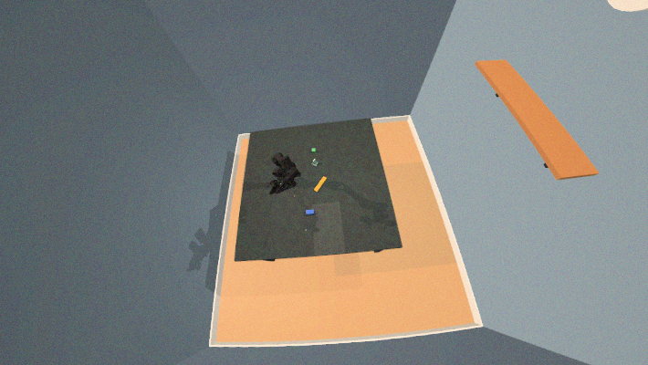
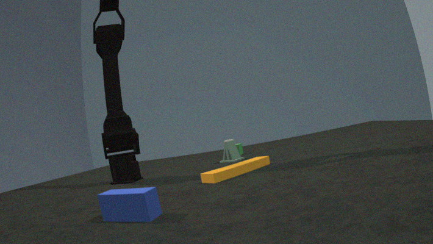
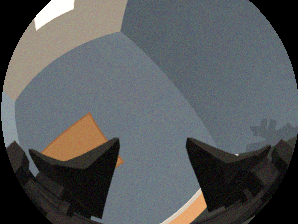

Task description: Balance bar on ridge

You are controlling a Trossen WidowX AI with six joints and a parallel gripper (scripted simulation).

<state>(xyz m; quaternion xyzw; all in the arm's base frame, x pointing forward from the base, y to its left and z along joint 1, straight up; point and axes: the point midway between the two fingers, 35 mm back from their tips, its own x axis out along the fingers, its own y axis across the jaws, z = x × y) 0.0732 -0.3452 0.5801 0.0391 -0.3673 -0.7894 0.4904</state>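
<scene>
Right now the orange bar is 22 cm ahead of my gripper tip, 31 cm to the left of it and 58 cm below it. From my gripper tip the other things lie so: blue block 12 cm ahead, 6 cm to the left, 57 cm below; then small green block 18 cm ahead, 67 cm to the left, 57 cm below.
</scene>
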